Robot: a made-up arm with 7 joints.
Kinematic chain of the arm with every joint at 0, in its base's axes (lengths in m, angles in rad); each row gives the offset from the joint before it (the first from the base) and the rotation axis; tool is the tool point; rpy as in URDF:
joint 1: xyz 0 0 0.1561 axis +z
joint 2: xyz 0 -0.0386 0.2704 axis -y
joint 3: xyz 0 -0.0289 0.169 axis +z
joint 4: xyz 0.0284 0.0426 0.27 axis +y
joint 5: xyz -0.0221 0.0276 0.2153 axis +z
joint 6: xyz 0 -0.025 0.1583 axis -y
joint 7: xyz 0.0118 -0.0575 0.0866 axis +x
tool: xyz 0 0 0 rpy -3.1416 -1.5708 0
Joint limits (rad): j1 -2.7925..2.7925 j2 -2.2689..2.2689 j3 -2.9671..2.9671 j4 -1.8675..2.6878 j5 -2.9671..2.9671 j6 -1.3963..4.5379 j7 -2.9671..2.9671
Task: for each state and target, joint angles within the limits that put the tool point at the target. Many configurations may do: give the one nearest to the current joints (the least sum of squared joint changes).
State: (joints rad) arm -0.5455 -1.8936 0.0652 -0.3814 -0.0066 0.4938 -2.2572
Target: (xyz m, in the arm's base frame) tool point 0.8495 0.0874 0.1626
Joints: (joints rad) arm 0.1976 -1.9587 0.0169 -0.1338 -0.0013 0.4021 -2.2572
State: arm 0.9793 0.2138 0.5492 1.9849 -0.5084 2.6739 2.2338
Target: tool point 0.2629 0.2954 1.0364
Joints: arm 0.7638 -0.1739 0.2079 1.2370 -0.5436 2.2395 2.2338
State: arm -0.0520 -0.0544 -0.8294 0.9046 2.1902 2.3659 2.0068
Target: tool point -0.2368 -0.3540 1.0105
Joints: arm -0.1249 0.5224 -1.3075 0.8280 2.0664 2.1534 2.0068
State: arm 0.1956 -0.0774 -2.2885 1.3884 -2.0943 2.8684 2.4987
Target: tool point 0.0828 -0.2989 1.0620
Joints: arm 0.2856 -0.2828 -2.6218 1.2779 -1.9709 3.0527 2.4987
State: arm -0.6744 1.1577 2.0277 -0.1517 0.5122 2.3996 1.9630
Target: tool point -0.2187 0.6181 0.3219
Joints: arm -0.9793 1.5703 2.0704 0.8293 0.8023 2.7563 1.9630
